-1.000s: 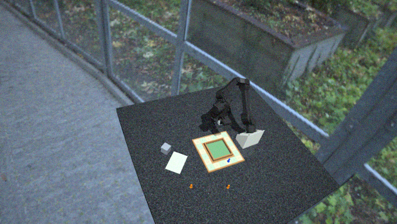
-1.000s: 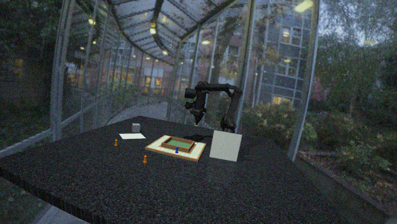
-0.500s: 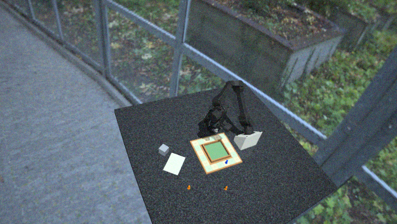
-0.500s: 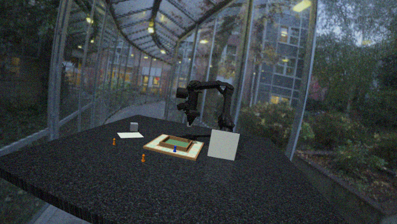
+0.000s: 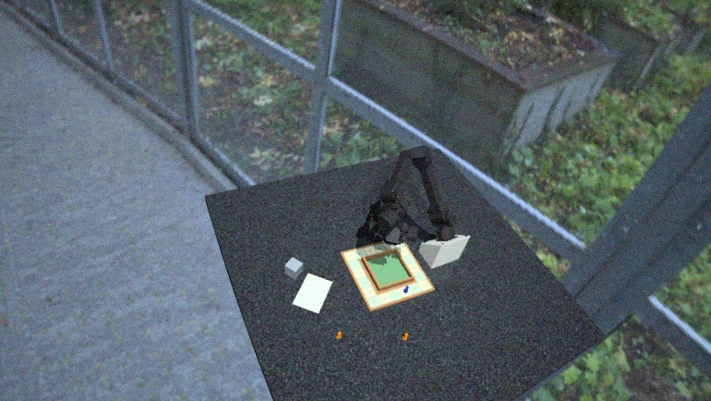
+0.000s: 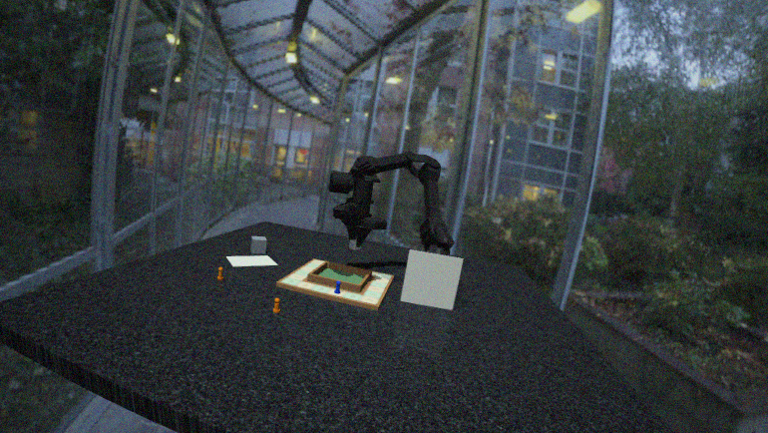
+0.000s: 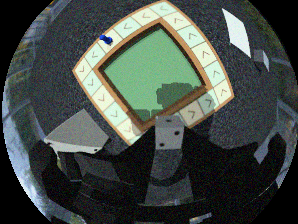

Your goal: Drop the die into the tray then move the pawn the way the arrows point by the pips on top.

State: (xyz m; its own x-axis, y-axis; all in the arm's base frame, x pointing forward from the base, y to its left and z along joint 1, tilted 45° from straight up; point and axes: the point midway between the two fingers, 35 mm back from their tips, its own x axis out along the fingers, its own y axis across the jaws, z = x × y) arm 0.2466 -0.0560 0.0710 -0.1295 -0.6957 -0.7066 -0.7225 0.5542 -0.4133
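Right now my gripper tip is 17 cm to the right of the blue pawn, 8 cm above it and 2 cm short of it. From my gripper tip the other things lie so: grey die: right at my gripper tip; green dice tray: 10 cm below, 6 cm to the left, 2 cm ahead; white card: 33 cm ahead, 11 cm below.
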